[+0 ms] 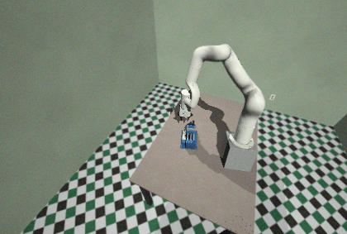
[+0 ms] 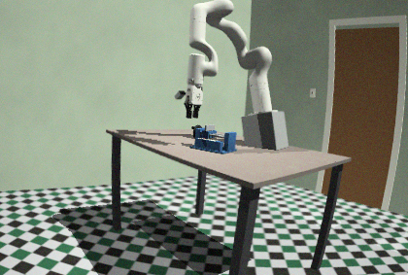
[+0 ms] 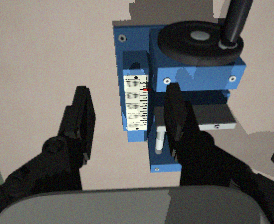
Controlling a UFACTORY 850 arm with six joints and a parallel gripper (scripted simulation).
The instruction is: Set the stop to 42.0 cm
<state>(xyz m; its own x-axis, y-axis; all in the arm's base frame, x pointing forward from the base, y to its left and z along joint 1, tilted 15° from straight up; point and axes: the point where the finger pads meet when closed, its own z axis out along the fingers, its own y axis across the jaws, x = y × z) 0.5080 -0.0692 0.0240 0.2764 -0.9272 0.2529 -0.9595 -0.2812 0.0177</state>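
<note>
Right now my hand is 80 mm above the stop block, 70 mm past it and 50 mm to the right of it.
</note>
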